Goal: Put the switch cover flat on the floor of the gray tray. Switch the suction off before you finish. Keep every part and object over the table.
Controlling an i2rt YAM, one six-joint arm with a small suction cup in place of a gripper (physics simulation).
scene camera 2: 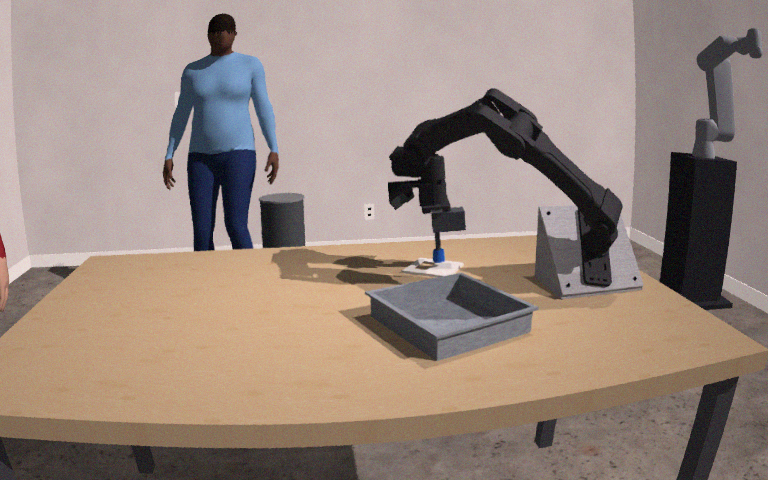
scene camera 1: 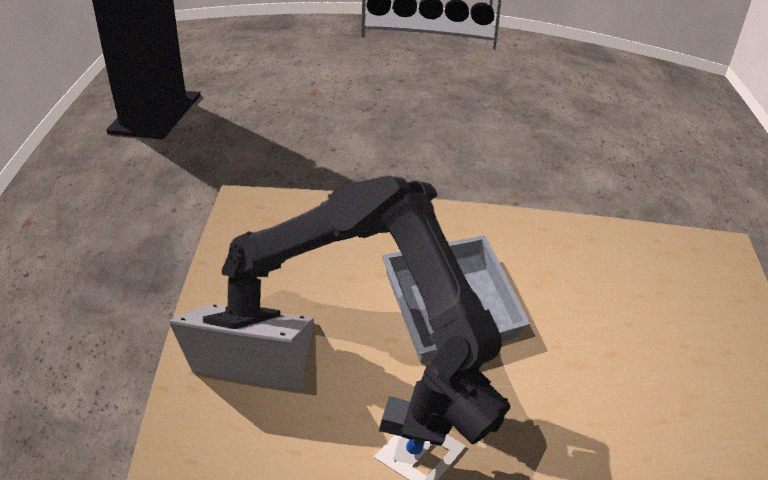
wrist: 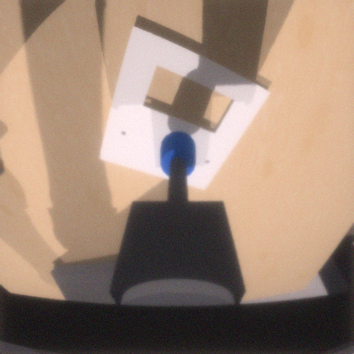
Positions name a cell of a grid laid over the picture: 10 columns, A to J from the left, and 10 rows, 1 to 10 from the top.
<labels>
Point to my suction cup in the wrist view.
F5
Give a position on a white switch cover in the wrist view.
D5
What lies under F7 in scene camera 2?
A gray tray.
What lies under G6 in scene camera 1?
A gray tray.
</labels>
